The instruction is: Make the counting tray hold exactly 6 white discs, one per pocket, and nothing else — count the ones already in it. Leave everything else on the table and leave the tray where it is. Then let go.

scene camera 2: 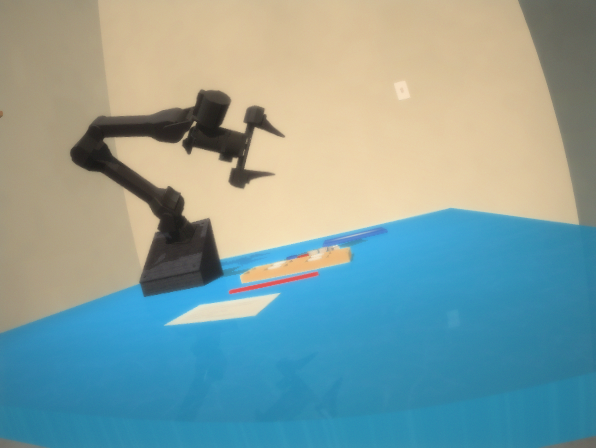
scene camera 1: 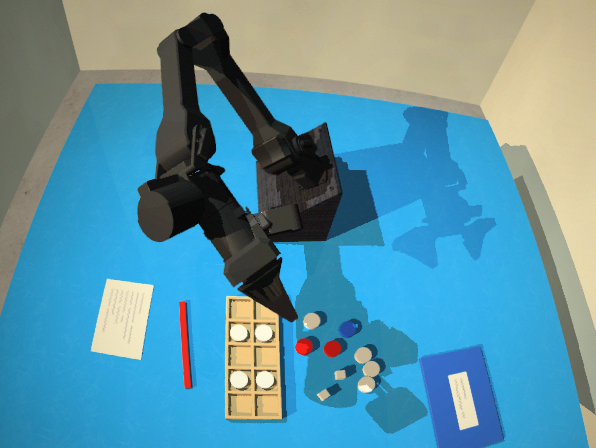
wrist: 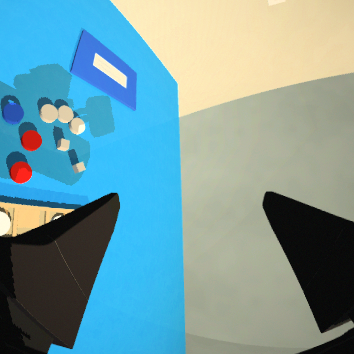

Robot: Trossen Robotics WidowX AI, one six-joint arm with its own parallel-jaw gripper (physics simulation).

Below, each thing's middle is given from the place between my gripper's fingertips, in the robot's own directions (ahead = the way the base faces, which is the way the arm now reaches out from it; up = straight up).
Scene:
Right now my hand is 26 cm above the wooden counting tray [scene camera 1: 250, 356], 4 cm to the left of it and 1 cm past it.

